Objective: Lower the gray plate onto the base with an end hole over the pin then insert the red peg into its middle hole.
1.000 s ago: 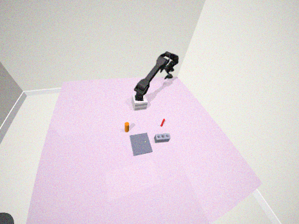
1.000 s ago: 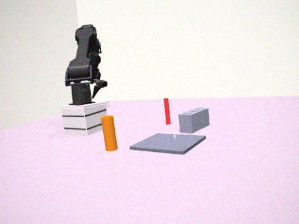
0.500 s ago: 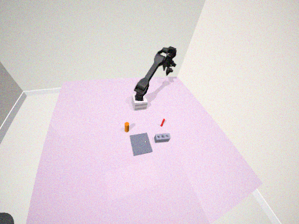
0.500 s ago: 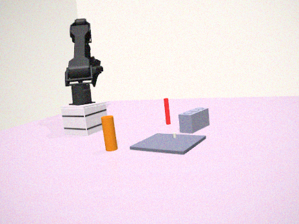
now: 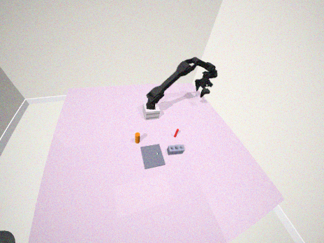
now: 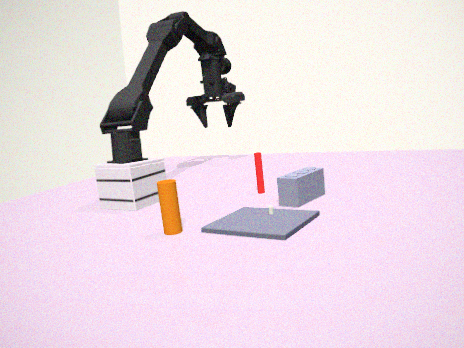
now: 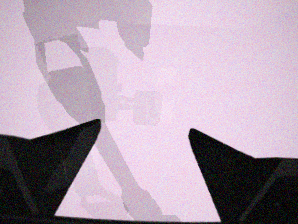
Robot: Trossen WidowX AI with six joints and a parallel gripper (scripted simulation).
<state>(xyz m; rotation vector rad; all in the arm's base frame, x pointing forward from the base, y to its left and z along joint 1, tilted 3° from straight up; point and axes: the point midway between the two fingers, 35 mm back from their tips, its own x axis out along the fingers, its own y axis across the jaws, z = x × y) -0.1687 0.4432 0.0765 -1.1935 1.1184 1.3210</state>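
The gray plate lies 49 cm ahead of my gripper tip, 31 cm to the right of it and 7 cm below it. The rest, counted from my gripper tip: gray base: 51 cm ahead, 44 cm to the right, 10 cm below; then orange cylinder: 54 cm to the right, 41 cm ahead, 7 cm below; then red peg: 38 cm ahead, 28 cm to the right, 7 cm below.
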